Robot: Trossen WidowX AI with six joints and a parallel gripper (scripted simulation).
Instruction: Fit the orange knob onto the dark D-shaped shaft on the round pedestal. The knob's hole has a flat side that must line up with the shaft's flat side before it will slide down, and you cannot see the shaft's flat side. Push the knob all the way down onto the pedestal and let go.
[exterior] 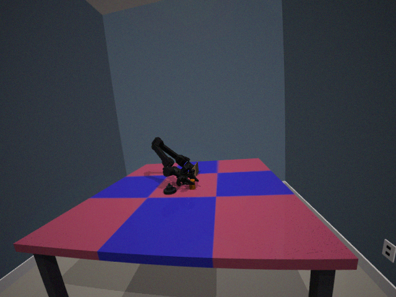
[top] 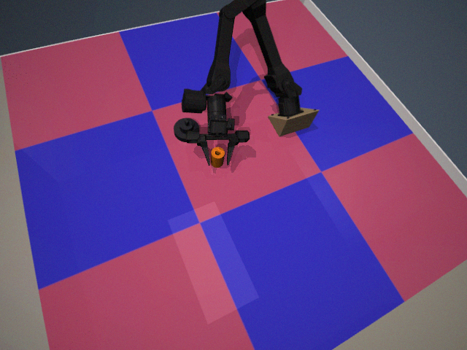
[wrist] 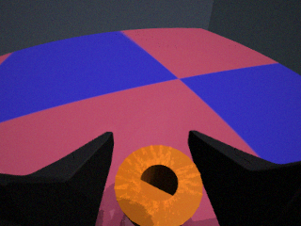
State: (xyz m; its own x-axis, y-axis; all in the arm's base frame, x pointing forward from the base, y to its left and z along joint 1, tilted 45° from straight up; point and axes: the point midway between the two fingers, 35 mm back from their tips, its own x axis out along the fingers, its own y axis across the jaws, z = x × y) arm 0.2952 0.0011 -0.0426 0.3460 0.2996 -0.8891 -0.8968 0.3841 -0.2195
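Right now the orange knob is 10 mm behind my gripper tip, 30 mm to the right of it and 20 mm below it. The rest, counted from my gripper tip: pedestal 20 mm ahead, 180 mm to the right, 20 mm below.
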